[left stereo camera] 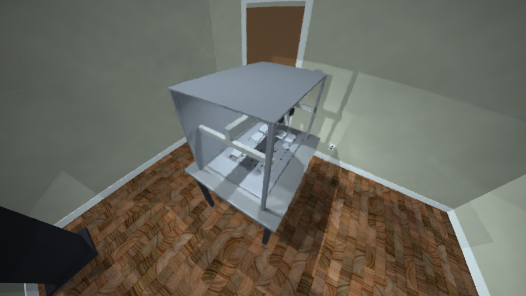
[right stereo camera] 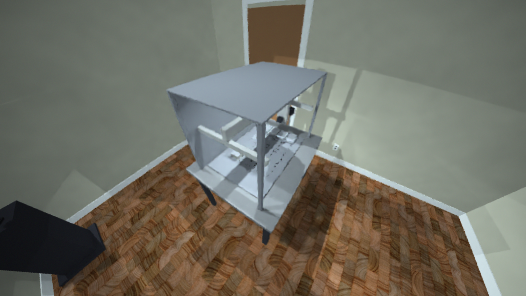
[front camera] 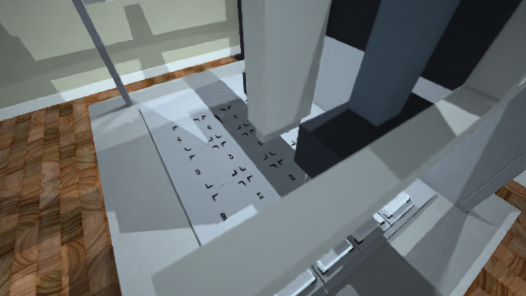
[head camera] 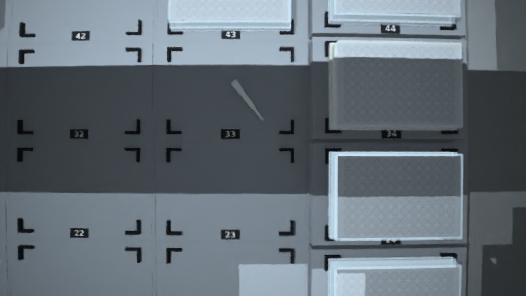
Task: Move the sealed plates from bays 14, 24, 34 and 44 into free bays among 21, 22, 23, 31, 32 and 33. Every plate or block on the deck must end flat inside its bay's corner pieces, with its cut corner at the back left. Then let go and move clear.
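Places are measured from the robot's base along level axes (x up, y back, z right), in millimetres.
Where they show: robot's base, link origin: (right stereo camera: pixel 267 176) (front camera: pixel 174 128).
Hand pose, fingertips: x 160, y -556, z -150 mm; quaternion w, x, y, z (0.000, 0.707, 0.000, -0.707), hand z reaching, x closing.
Note:
Each offset is from my fingertips to the top centre of the thing. "spot": to the spot under its first point.
In the head view the plate in bay 44 @(spot: dx -131, dy +3, dz -179 mm) (head camera: pixel 395 9) (front camera: pixel 397 205) is cut off at the top. Below it are the plate in bay 34 @(spot: dx -131, dy +4, dz -96 mm) (head camera: pixel 395 95) (front camera: pixel 367 228), in shade, the plate in bay 24 @(spot: dx -131, dy -1, dz +3 mm) (head camera: pixel 400 200) (front camera: pixel 335 255), and the plate in bay 14 @(spot: dx -131, dy -7, dz +82 mm) (head camera: pixel 405 282), partly in view. Their cut corners are too unclear to tell. Bay 33 @(spot: dx -160, dy +164, dz -60 mm) (head camera: pixel 230 134), bay 32 @(spot: dx -160, dy +327, dz -60 mm) (head camera: pixel 79 134), bay 23 @(spot: dx -160, dy +163, dz +46 mm) (head camera: pixel 230 234) and bay 22 @(spot: dx -160, dy +327, dz +47 mm) (head camera: pixel 79 233) hold no plate. My gripper (front camera: pixel 350 137) shows as a dark body high over the deck; its jaws are hidden. It does not show in the head view.
Another plate @(spot: dx -146, dy +162, dz -183 mm) (head camera: pixel 230 12) stands in bay 43. A slender tapered grey piece @(dx -152, dy +144, dz -95 mm) (head camera: pixel 247 100) shows over bay 33. A pale beam (front camera: pixel 320 200) crosses the front view, and a thick pale column (front camera: pixel 285 65) stands left of the gripper.

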